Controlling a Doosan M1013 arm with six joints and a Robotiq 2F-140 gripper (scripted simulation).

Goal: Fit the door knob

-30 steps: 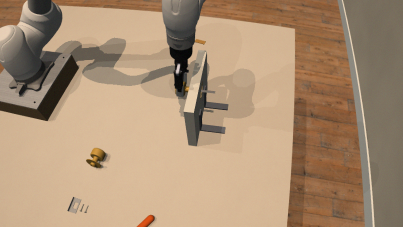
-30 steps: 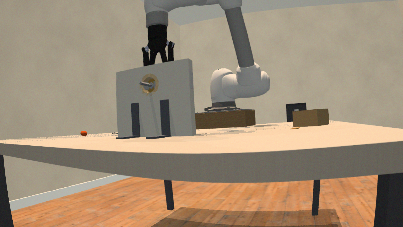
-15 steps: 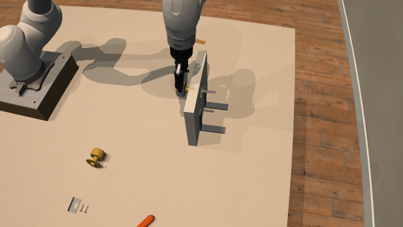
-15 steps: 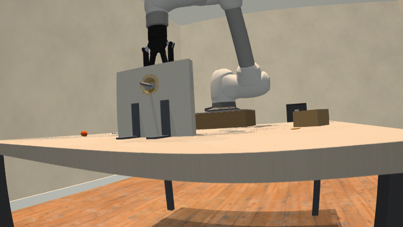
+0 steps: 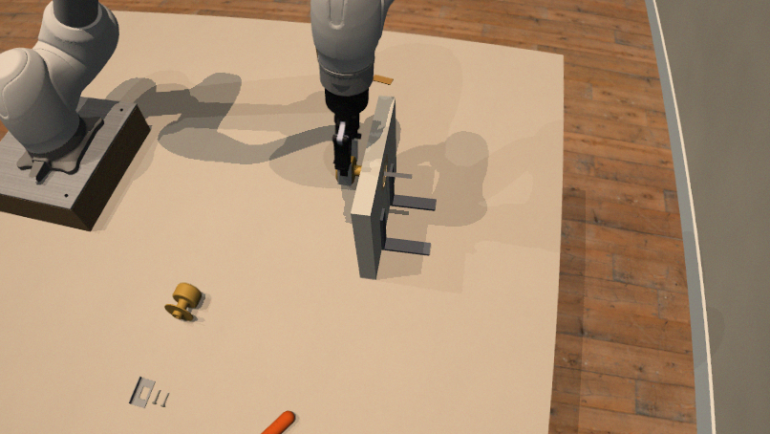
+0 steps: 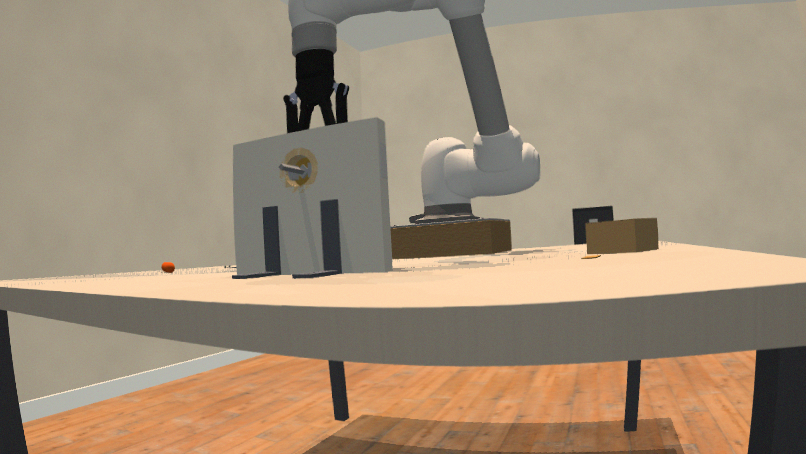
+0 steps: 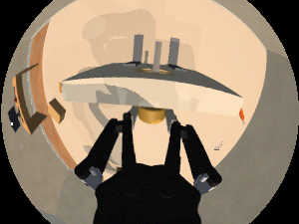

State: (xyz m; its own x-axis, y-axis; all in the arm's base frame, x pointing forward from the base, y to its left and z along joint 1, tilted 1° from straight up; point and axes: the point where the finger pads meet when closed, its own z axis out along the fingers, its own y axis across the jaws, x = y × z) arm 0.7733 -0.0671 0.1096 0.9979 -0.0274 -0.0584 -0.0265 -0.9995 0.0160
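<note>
Now: hand 60 mm short of the wooden door panel and 50 mm above it. Also, from my hand: brass knob (320 mm behind, 270 mm to the right, 170 mm below); then orange-handled tool (540 mm to the right, 190 mm below, 110 mm behind); then small brass plate (470 mm to the left, 200 mm below).
</note>
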